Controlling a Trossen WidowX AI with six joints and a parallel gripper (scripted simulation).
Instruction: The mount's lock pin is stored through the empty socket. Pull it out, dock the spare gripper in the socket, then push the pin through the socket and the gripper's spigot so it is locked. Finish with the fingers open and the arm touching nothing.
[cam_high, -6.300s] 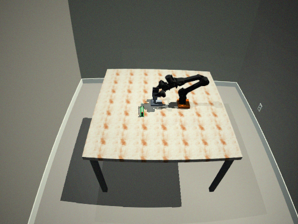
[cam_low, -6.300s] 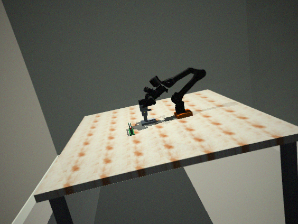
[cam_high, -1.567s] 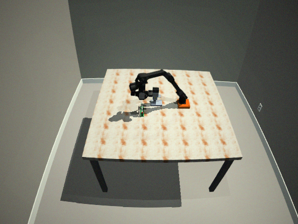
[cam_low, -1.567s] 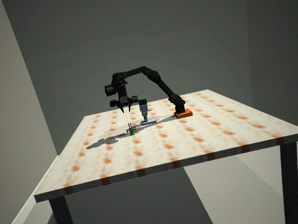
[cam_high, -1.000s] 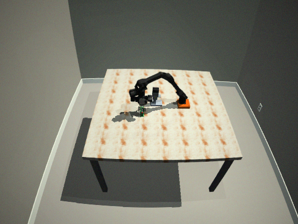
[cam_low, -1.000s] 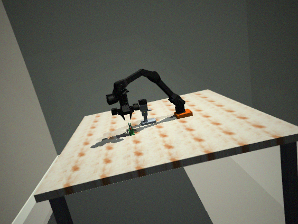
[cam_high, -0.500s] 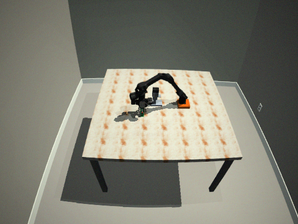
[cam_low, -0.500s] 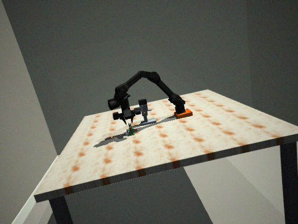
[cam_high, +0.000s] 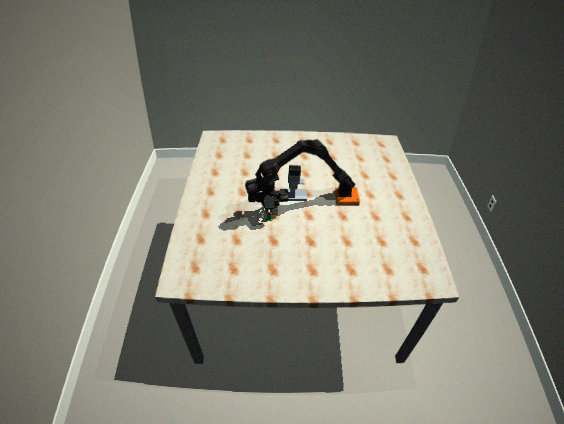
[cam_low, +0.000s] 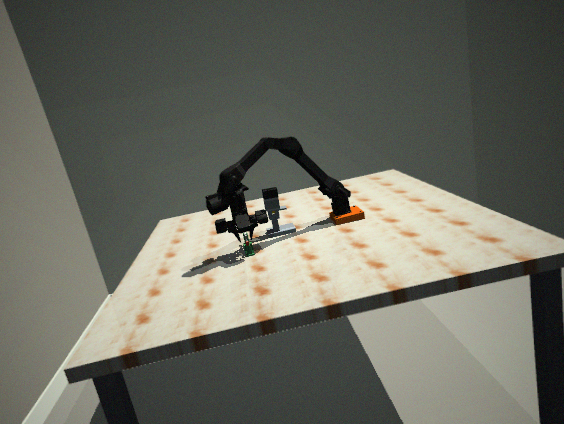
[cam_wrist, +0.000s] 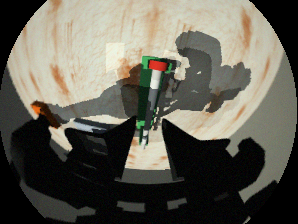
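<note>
My gripper tip is now 1 cm to the right of the green holder and 1 cm above it. The rest, counted from my gripper tip: spare gripper (12 cm behind, 12 cm to the right, 9 cm above); grey mount (12 cm behind, 12 cm to the right, 2 cm above).
</note>
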